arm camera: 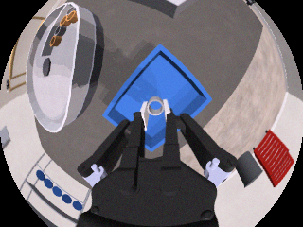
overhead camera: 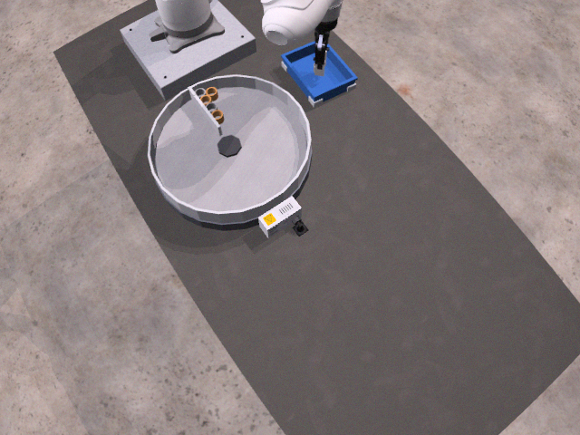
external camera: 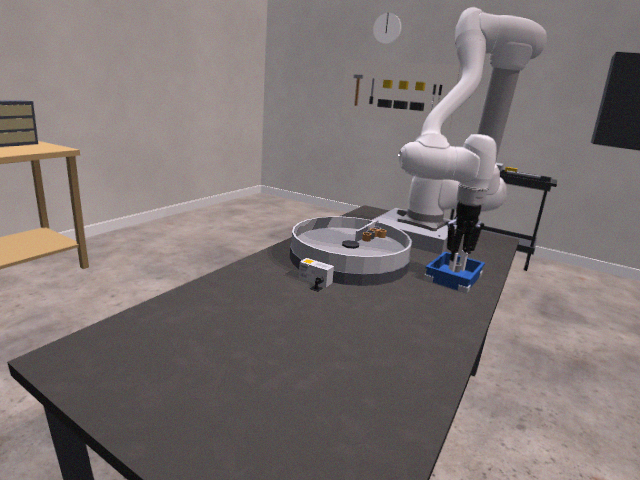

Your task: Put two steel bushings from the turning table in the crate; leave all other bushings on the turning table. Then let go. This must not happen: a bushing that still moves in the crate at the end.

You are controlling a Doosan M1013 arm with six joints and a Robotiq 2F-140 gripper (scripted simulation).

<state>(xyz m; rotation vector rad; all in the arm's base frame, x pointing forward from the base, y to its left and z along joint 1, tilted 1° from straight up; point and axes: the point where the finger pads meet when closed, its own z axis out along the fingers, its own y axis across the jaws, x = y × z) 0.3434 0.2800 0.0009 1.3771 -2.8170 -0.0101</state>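
Now: hand 40 mm above the blue crate. The rest, counted from my hand: round turning table 350 mm to the right, 130 mm ahead, 10 mm below.
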